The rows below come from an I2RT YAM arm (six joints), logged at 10 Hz.
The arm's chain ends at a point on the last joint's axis. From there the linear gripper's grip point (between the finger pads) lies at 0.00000 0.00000 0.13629 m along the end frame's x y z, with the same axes.
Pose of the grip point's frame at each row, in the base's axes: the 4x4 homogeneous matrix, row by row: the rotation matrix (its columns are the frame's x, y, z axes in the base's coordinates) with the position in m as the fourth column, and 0 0 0 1 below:
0.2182 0.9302 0.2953 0.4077; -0.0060 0.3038 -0.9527 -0.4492; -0.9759 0.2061 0.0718 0.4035; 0 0 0 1
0.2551 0.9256 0.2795 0.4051; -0.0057 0.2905 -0.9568 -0.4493; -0.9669 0.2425 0.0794 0.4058; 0 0 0 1
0.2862 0.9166 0.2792 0.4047; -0.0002 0.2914 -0.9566 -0.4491; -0.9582 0.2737 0.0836 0.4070; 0 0 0 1
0.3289 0.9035 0.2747 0.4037; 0.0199 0.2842 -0.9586 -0.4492; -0.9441 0.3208 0.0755 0.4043; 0 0 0 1
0.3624 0.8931 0.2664 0.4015; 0.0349 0.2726 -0.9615 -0.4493; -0.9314 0.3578 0.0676 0.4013; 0 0 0 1
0.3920 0.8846 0.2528 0.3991; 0.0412 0.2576 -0.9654 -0.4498; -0.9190 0.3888 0.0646 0.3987; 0 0 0 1
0.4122 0.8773 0.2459 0.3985; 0.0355 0.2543 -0.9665 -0.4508; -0.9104 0.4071 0.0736 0.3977; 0 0 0 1
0.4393 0.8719 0.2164 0.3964; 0.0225 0.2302 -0.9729 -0.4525; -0.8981 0.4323 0.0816 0.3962; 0 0 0 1
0.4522 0.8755 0.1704 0.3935; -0.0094 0.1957 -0.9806 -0.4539; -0.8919 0.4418 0.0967 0.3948; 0 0 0 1
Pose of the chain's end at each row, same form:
0.2182 0.9302 0.2953 0.3675; -0.0060 0.3038 -0.9527 -0.3194; -0.9759 0.2061 0.0718 0.3937; 0 0 0 1
0.2551 0.9256 0.2795 0.3670; -0.0057 0.2905 -0.9568 -0.3189; -0.9669 0.2425 0.0794 0.3950; 0 0 0 1
0.2862 0.9166 0.2792 0.3666; -0.0002 0.2914 -0.9566 -0.3187; -0.9582 0.2737 0.0836 0.3956; 0 0 0 1
0.3289 0.9035 0.2747 0.3663; 0.0199 0.2842 -0.9586 -0.3186; -0.9441 0.3208 0.0755 0.3940; 0 0 0 1
0.3624 0.8931 0.2664 0.3652; 0.0349 0.2726 -0.9615 -0.3183; -0.9314 0.3578 0.0676 0.3921; 0 0 0 1
0.3920 0.8846 0.2528 0.3646; 0.0412 0.2576 -0.9654 -0.3182; -0.9190 0.3888 0.0646 0.3899; 0 0 0 1
0.4122 0.8773 0.2459 0.3650; 0.0355 0.2543 -0.9665 -0.3191; -0.9104 0.4071 0.0736 0.3877; 0 0 0 1
0.4393 0.8719 0.2164 0.3669; 0.0225 0.2302 -0.9729 -0.3199; -0.8981 0.4323 0.0816 0.3851; 0 0 0 1
0.4522 0.8755 0.1704 0.3703; -0.0094 0.1957 -0.9806 -0.3203; -0.8919 0.4418 0.0967 0.3816; 0 0 0 1

